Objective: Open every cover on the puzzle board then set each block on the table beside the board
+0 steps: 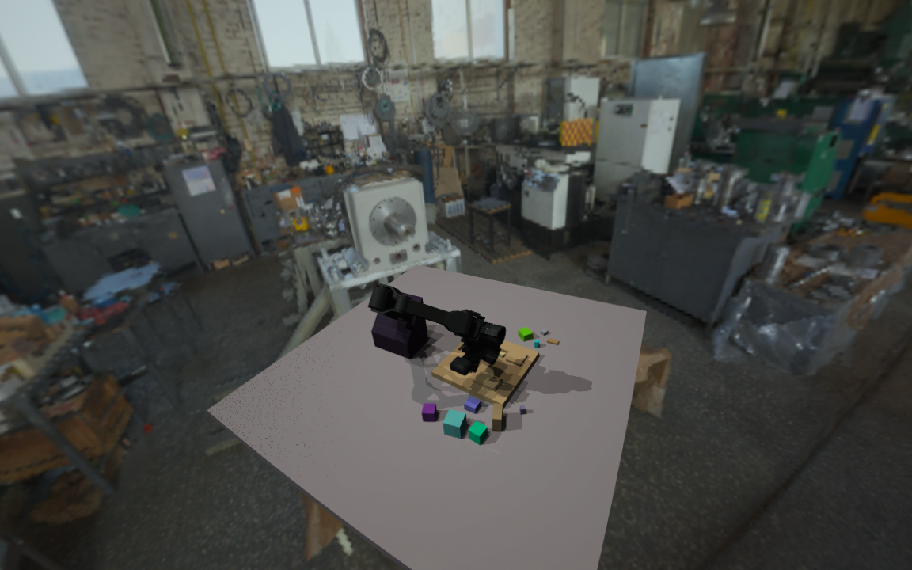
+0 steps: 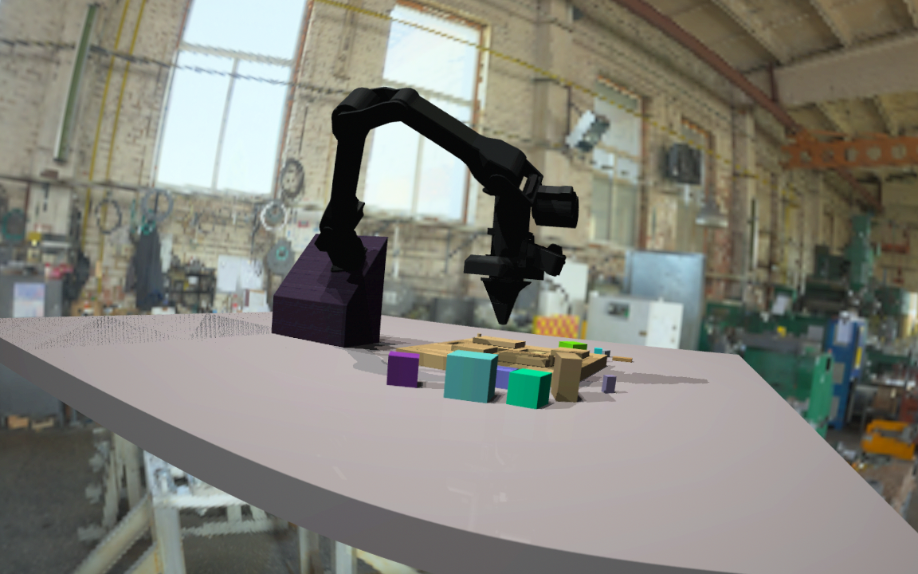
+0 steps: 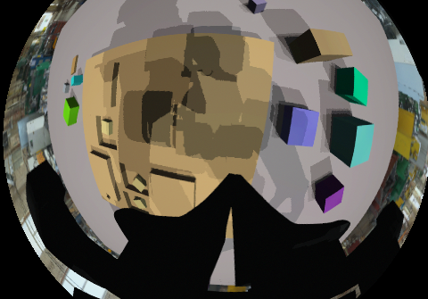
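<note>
My gripper tip is 1 cm short of the tan puzzle board, 12 cm to the right of it and 6 cm above it. Also, from my gripper tip: brown block 12 cm ahead, 11 cm to the right, 5 cm below; tiny purple block 18 cm ahead, 5 cm to the right, 7 cm below; violet block 2 cm ahead, 8 cm to the right, 7 cm below.
</note>
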